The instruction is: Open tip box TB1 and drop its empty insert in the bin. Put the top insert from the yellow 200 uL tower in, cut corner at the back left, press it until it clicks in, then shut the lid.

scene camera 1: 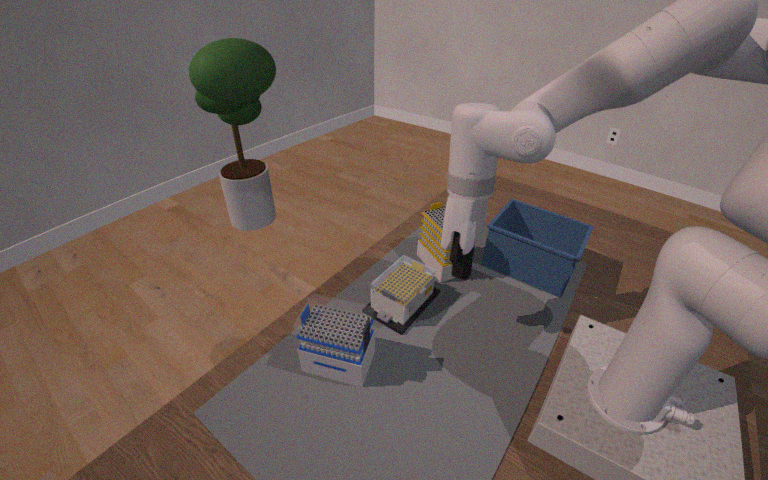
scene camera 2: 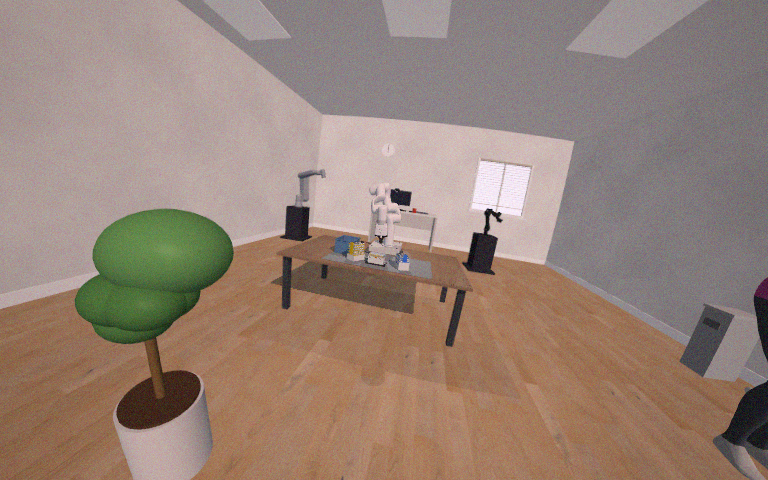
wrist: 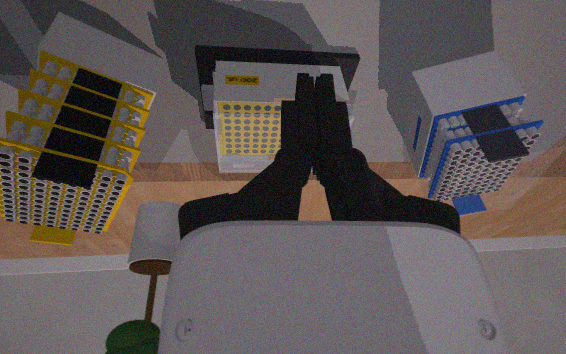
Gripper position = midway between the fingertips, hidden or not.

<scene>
My gripper [scene camera 1: 460, 276] is shut, holding nothing. Also in view: a tip box TB1 [scene camera 1: 403, 291] and a grey mat [scene camera 2: 419, 268].
My gripper also shows in the wrist view [wrist: 310, 94]. The tip box TB1 also shows in the wrist view [wrist: 242, 89]. The grey mat is seen too in the wrist view [wrist: 390, 46].
</scene>
